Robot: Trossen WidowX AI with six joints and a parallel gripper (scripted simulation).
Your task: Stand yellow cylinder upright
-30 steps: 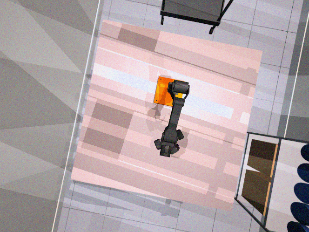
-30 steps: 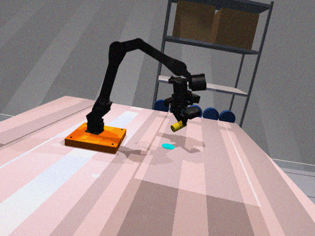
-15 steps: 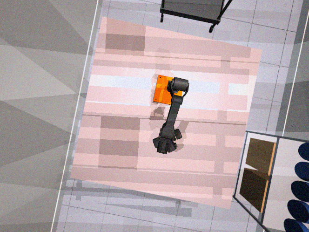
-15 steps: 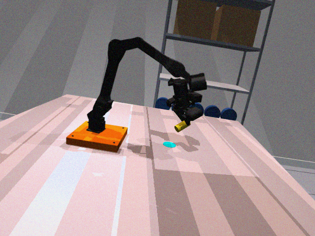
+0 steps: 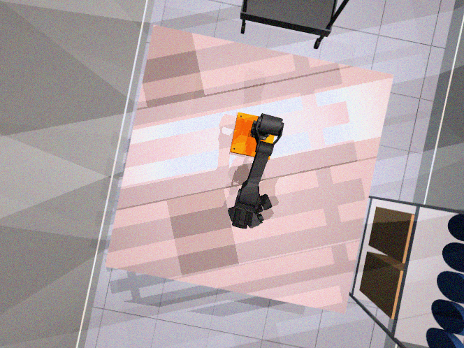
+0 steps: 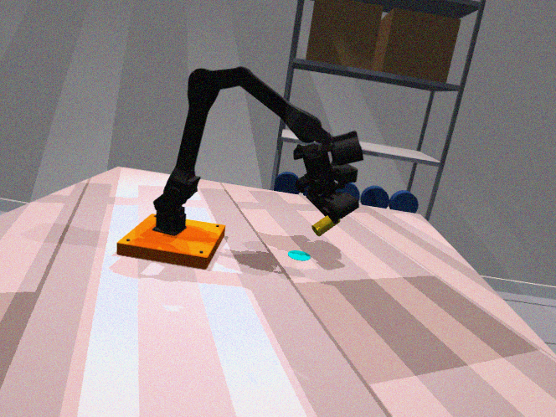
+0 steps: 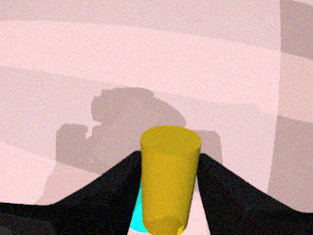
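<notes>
My gripper tip is 6 cm past the cyan circle, 2 cm to the left of it and 11 cm above it. Also, from my gripper tip: yellow cylinder (1 cm behind, 1 cm to the right, 1 cm below).
</notes>
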